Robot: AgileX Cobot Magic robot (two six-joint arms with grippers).
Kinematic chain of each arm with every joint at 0, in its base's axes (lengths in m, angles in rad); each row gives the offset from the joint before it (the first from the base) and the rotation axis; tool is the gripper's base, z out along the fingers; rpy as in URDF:
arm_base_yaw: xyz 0 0 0.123 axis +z
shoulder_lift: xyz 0 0 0 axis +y
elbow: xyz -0.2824 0 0.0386 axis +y
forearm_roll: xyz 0.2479 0 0.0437 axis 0.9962 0 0.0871
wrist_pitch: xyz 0 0 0 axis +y
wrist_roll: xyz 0.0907 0 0.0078 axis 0.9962 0 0.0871
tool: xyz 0 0 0 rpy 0 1.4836 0
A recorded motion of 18 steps. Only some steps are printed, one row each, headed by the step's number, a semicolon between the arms.
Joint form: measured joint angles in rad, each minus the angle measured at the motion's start. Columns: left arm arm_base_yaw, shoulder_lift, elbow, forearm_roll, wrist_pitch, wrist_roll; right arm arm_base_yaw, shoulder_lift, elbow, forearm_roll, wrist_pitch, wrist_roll.
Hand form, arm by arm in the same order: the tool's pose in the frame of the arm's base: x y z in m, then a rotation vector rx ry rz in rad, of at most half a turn. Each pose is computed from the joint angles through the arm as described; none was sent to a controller.
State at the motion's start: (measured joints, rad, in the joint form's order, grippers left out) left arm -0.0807 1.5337 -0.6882 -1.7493 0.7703 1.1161; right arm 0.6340 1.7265 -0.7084 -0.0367 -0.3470 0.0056
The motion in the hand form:
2: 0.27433 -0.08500 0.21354 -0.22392 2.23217 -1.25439; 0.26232 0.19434 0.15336 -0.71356 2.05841 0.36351
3: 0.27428 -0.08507 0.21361 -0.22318 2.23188 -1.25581; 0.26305 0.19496 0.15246 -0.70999 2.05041 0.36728
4: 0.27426 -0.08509 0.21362 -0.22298 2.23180 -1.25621; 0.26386 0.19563 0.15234 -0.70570 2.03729 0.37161
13: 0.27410 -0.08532 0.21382 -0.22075 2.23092 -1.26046; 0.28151 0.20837 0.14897 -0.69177 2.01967 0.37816
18: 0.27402 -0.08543 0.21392 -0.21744 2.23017 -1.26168; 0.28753 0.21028 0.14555 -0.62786 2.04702 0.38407
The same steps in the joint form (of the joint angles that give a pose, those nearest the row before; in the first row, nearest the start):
2: 0.0000 0.0000 0.0000 0.0000 0.0020 0.0009; 0.0000 0.0168 0.0000 0.0000 -0.0158 0.0023
3: 0.0000 0.0000 0.0000 0.0000 0.0033 0.0009; 0.0000 0.0231 0.0000 -0.0007 -0.0310 0.0040
4: 0.0000 0.0000 0.0000 0.0000 0.0036 0.0010; 0.0000 0.0278 0.0000 -0.0007 -0.0497 0.0040
13: 0.0000 0.0000 0.0000 0.0000 0.0073 0.0009; 0.0000 0.0973 -0.0808 0.0056 -0.0597 0.0040
18: 0.0000 0.0000 0.0000 0.0000 0.0093 0.0028; 0.0000 0.1221 -0.1041 0.0623 -0.0558 0.0040

